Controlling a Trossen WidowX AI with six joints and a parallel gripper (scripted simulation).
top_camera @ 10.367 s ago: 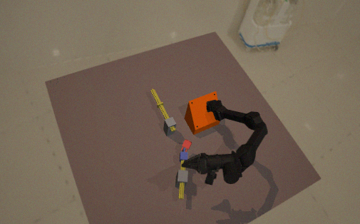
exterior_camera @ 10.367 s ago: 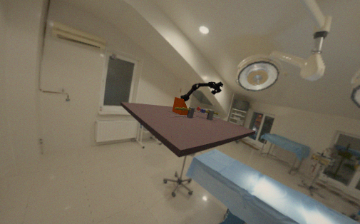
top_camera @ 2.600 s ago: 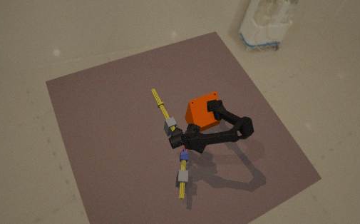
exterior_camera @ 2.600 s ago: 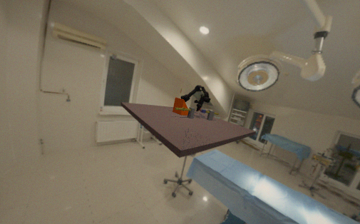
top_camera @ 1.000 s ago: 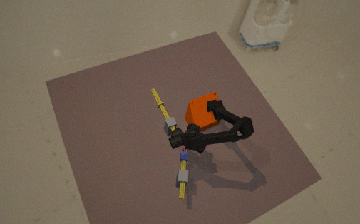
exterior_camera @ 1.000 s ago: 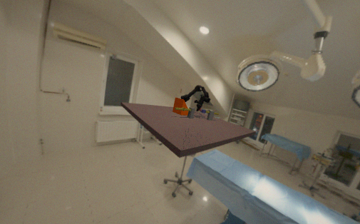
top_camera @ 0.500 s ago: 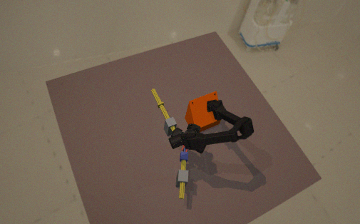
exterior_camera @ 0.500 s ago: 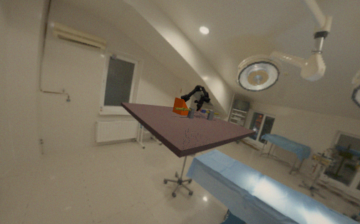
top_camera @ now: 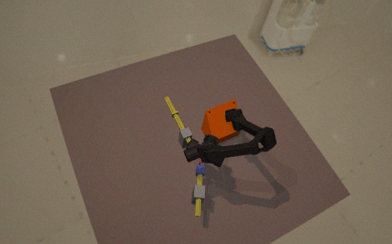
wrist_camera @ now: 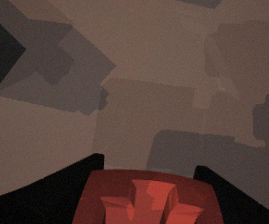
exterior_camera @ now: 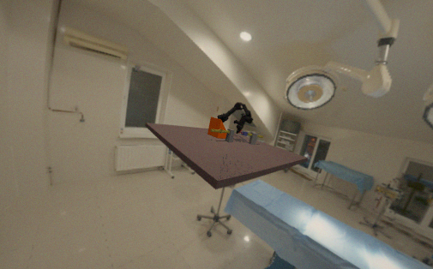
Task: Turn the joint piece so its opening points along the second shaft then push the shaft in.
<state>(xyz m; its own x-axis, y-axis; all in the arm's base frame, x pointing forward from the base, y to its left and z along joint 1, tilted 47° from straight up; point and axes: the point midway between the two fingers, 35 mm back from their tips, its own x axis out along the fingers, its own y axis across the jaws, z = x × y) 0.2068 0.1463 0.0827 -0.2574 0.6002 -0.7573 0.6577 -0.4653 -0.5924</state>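
The red square joint piece is 2 cm ahead of my gripper tip, 2 cm to the left of it and 3 cm above it.
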